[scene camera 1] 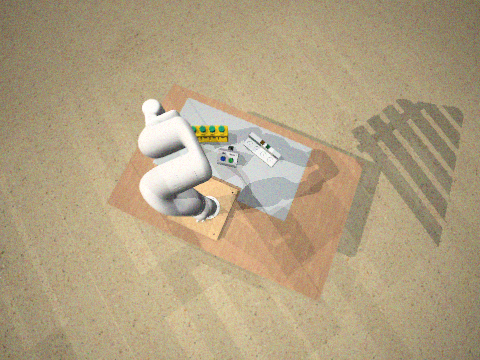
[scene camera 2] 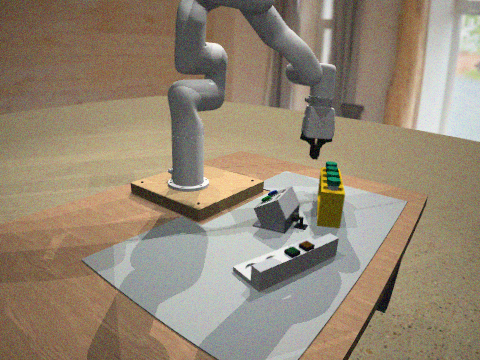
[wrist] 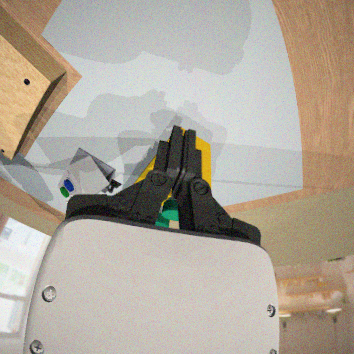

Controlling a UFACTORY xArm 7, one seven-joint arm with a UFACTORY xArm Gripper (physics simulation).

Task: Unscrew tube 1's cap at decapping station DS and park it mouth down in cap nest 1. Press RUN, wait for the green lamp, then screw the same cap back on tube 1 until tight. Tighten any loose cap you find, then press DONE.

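Pixels of known places: gripper, fingertip midpoint: [scene camera 2: 313, 158] [wrist: 178, 141]; arm's base, origin of the base link: [scene camera 2: 188, 184].
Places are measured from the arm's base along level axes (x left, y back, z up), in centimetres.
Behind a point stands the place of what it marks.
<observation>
My gripper [scene camera 2: 314, 156] @[x 32.5, y -24.3, z 7.3 cm] [wrist: 178, 141] @[x 32.5, y -24.3, z 7.3 cm] is shut and empty, its black fingers together above the yellow rack [scene camera 1: 210, 139] @[x 19.2, y -35.8, z -2.5 cm] [scene camera 2: 330, 209] @[x 10.4, y -42.2, z 1.7 cm] [wrist: 205, 157] @[x 30.8, y -33.7, z 0.2 cm]. Green caps stand in a row on the rack's top, among them a near cap [scene camera 1: 221, 129] @[x 13.0, y -40.3, z 8.8 cm] [scene camera 2: 333, 181] @[x 11.9, y -41.4, z 8.6 cm]; a green cap [wrist: 170, 210] @[x 27.2, y -32.0, z 8.8 cm] also shows behind the fingers in the wrist view. Labels that would tell tube 1 are not readable. A grey box [scene camera 2: 284, 210] @[x 0.4, y -34.7, z 2.3 cm] has a blue button [scene camera 1: 223, 158] @[x 5.3, y -27.5, z 3.8 cm] [scene camera 2: 272, 193] @[x 4.6, y -27.9, z 3.7 cm] [wrist: 69, 185] @[x 6.7, y -27.3, z 3.7 cm] and a green button [scene camera 1: 230, 160] @[x 1.3, y -28.4, z 3.6 cm] [scene camera 2: 266, 199] @[x 0.3, y -29.2, z 3.6 cm] [wrist: 64, 192] @[x 2.0, y -28.5, z 3.7 cm]. A pale strip [scene camera 1: 256, 149] @[x -8.3, y -43.2, z -2.5 cm] [scene camera 2: 295, 267] @[x -13.9, y -47.5, z -1.3 cm] has round marks and small dark green and brown squares.
A small black fixture [scene camera 1: 230, 148] @[x 5.3, y -35.6, z 0.0 cm] [scene camera 2: 300, 224] @[x 5.4, y -36.8, z -2.6 cm] [wrist: 114, 185] @[x 5.3, y -37.6, z -3.2 cm] stands beside the grey box, on the rack's side. The arm's wooden base plate [scene camera 1: 225, 197] @[x -5.7, y -9.1, z 0.0 cm] [scene camera 2: 230, 186] @[x 7.8, y -10.3, z 0.0 cm] [wrist: 22, 107] @[x 11.3, y -13.0, z 0.0 cm] is at the table's side. A grey mat [scene camera 1: 285, 195] @[x -35.8, y -26.4, z -3.3 cm] [scene camera 2: 165, 300] @[x -36.2, y -35.4, z -3.3 cm] [wrist: 265, 75] @[x 41.4, y -26.9, z -3.3 cm] lies under the devices.
</observation>
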